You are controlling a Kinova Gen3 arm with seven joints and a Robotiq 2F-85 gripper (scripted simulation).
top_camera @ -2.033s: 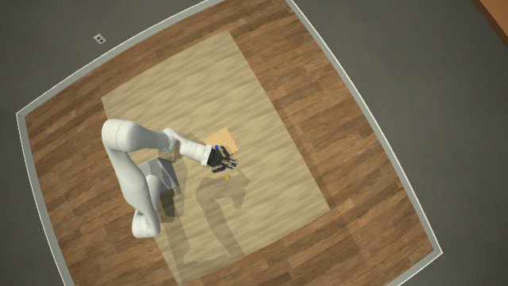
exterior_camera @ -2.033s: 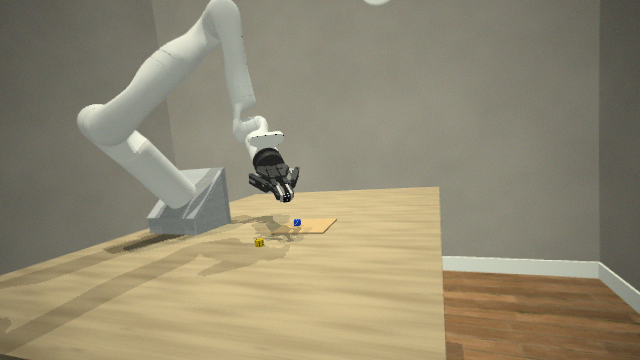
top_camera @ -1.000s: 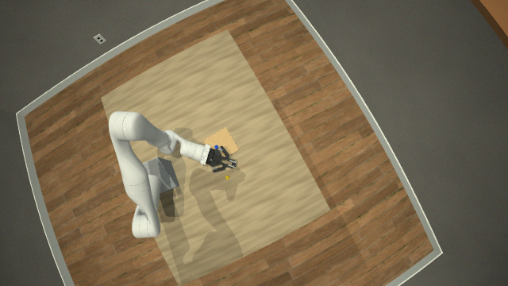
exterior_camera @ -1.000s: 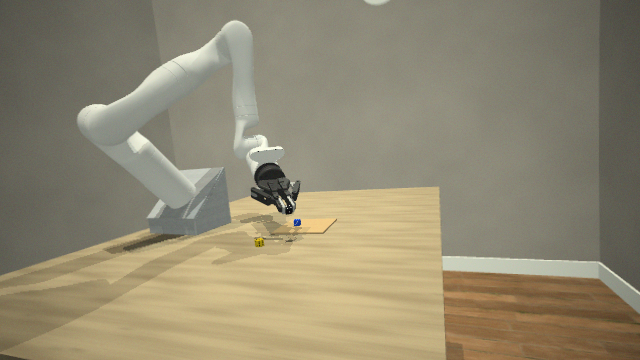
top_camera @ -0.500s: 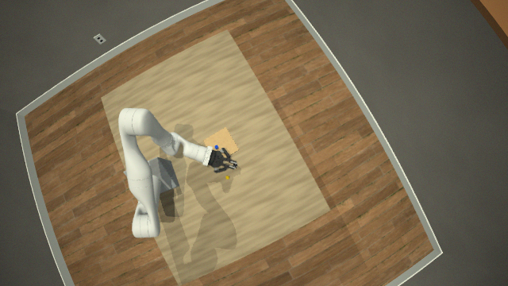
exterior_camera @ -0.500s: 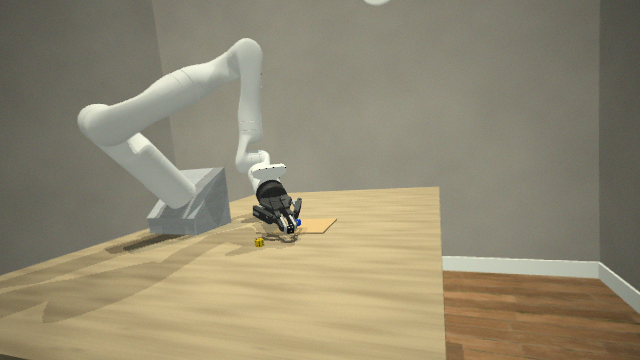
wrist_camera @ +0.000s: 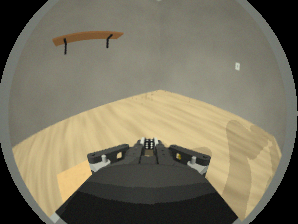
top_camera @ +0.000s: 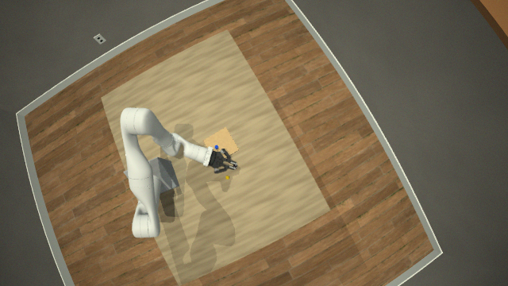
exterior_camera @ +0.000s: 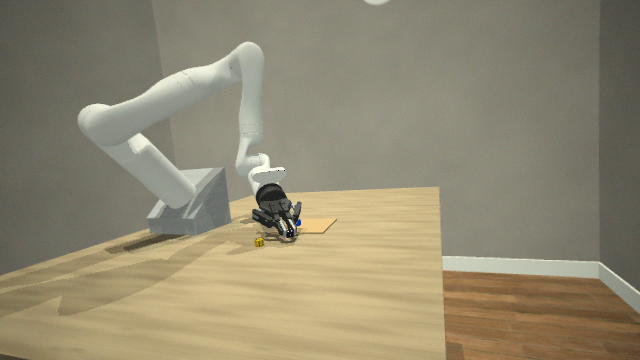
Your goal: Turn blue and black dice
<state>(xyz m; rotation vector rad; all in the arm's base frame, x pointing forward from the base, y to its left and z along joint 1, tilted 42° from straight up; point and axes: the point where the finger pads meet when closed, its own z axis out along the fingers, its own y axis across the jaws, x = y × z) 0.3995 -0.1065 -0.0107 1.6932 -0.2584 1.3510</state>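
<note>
Now: the black die 10 mm ahead of my hand, 10 mm to the right of it and 10 mm below it. Round my hand: tan mat (20 mm behind, 130 mm to the left, 30 mm below); yellow die (50 mm behind, 40 mm to the right, 20 mm below); blue die (40 mm behind, 120 mm to the left, 20 mm below).
</note>
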